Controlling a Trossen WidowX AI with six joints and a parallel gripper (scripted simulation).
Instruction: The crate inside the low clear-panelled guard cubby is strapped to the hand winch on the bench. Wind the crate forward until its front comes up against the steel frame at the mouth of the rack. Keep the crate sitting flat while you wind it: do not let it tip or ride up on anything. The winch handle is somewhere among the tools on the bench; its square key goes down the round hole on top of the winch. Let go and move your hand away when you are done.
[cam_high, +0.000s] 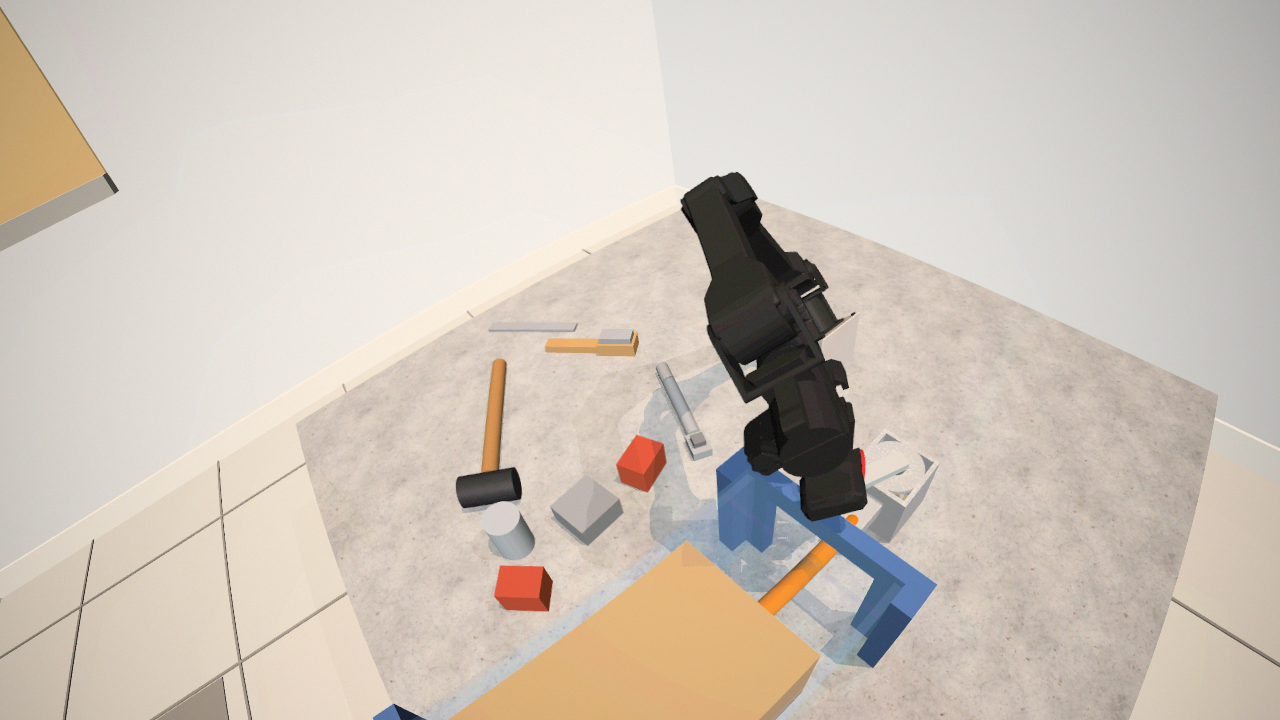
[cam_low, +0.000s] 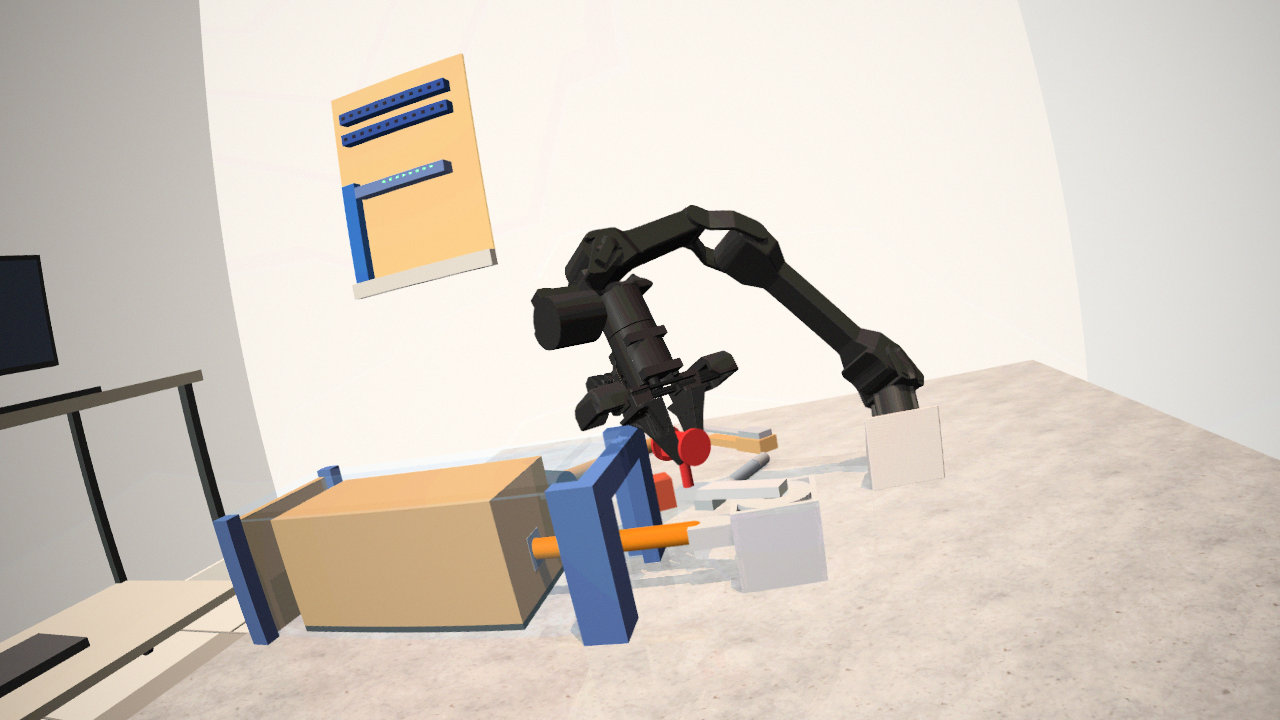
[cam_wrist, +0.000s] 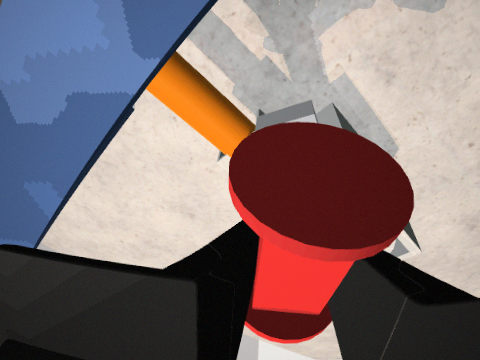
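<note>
Right now the crank handle is 3 cm below my gripper tip and 3 cm behind it. Round my gripper tip: blue steel frame: 7 cm ahead, 3 cm to the left, 3 cm below; then red knob: 1 cm to the right, 1 cm ahead; then grey winch: 10 cm below, 10 cm behind, 1 cm to the left.
</note>
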